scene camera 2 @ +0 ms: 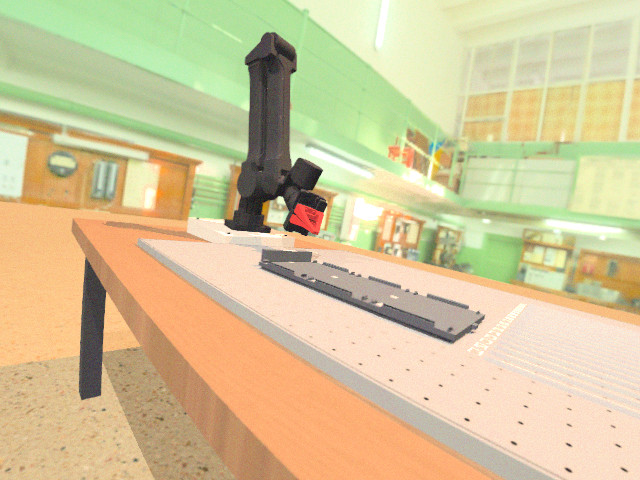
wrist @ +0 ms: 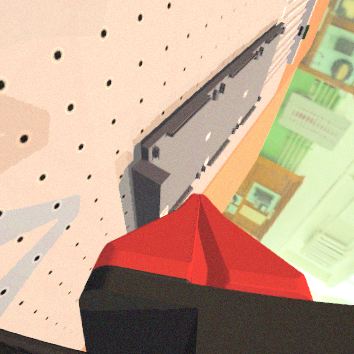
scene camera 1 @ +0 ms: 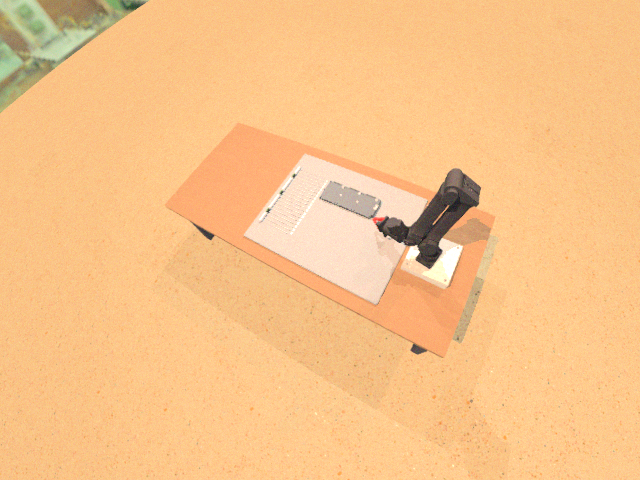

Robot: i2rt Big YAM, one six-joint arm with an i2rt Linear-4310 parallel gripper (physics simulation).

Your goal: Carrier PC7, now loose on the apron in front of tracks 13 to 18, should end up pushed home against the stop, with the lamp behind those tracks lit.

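Pixels of known places: gripper, between the fingertips: [scene camera 2: 315,233] [wrist: 195,204] [scene camera 1: 373,218]; arm's base, origin of its link: [scene camera 2: 247,228] [scene camera 1: 428,255].
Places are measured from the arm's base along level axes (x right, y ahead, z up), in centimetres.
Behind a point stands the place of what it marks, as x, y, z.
The dark grey carrier [scene camera 1: 350,200] {3.2, 50.8, -1.8} [scene camera 2: 361,289] {5.3, 53.8, -1.8} [wrist: 200,132] {3.2, 44.9, -1.8} lies flat on the pale perforated board [scene camera 1: 330,253] {-27.6, 39.4, -2.9} [scene camera 2: 206,260] {20.8, 34.8, -2.8} [wrist: 90,60] {-6.3, 31.7, -2.8}. Its far end is close to the near ends of the white-lined tracks [scene camera 1: 298,202] [scene camera 2: 573,351]. Its raised end block faces the robot; its label does not show. My gripper [scene camera 1: 374,221] {-1.3, 32.2, 3.6} [scene camera 2: 312,219] {-1.3, 32.2, 3.6} [wrist: 195,204] {-1.3, 32.2, 3.6} is shut and empty, with red fingertips above the board near the raised end, apart from it in scene camera 2. In the wrist view the fingers cover part of that end.
A white rail [scene camera 1: 287,183] {-9.5, 87.5, -1.3} with small dark green blocks runs along the far end of the tracks. I cannot make out a lit lamp there. The arm stands on a white base plate [scene camera 1: 445,269] {-1.5, -9.9, 0.8} [scene camera 2: 206,230] {12.2, 1.9, -1.6} at one end of the wooden table [scene camera 1: 217,180] {-33.2, 129.5, -4.1} [scene camera 2: 170,330] {29.5, 57.1, -4.1}.
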